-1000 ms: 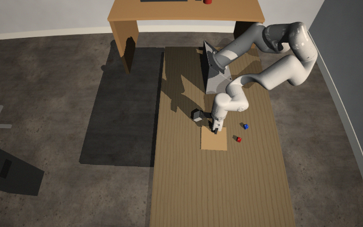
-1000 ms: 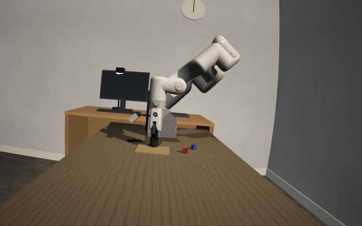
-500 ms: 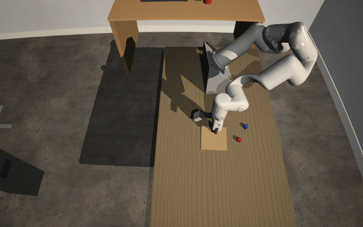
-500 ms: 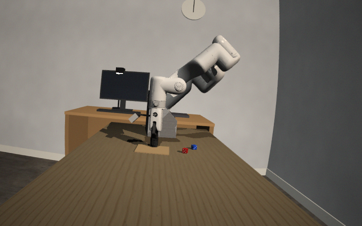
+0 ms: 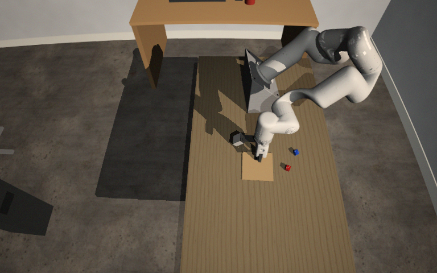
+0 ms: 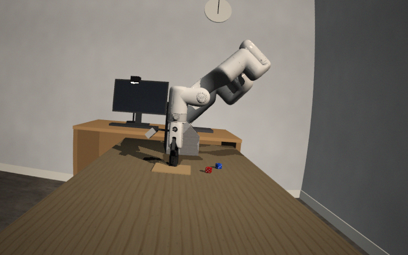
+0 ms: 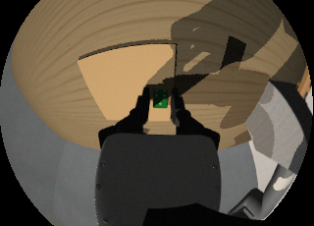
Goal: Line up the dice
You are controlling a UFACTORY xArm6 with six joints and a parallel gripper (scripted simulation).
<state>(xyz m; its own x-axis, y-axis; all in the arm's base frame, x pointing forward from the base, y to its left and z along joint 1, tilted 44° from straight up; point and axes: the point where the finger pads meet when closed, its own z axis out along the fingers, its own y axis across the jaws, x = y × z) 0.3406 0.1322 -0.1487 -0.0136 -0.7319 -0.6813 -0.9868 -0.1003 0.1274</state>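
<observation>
Now: the green die 1 cm below my hand. From my hand the other things lie so: red die: 5 cm ahead, 14 cm to the left, 2 cm below; then tan mat: 5 cm ahead, 2 cm below; then blue die: 3 cm behind, 18 cm to the left, 2 cm below.
</observation>
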